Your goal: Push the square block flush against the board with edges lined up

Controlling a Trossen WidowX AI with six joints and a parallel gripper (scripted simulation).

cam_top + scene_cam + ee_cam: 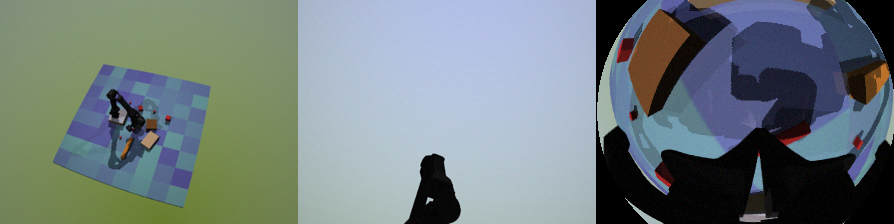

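Now: gripper tip 2 cm past the thin red stick. Also, from my gripper tip: tan block (16 cm ahead, 10 cm to the right, 1 cm above); dark brown square block (14 cm ahead, 6 cm to the left, 1 cm above); long orange board (2 cm behind, 23 cm to the right, 1 cm above).
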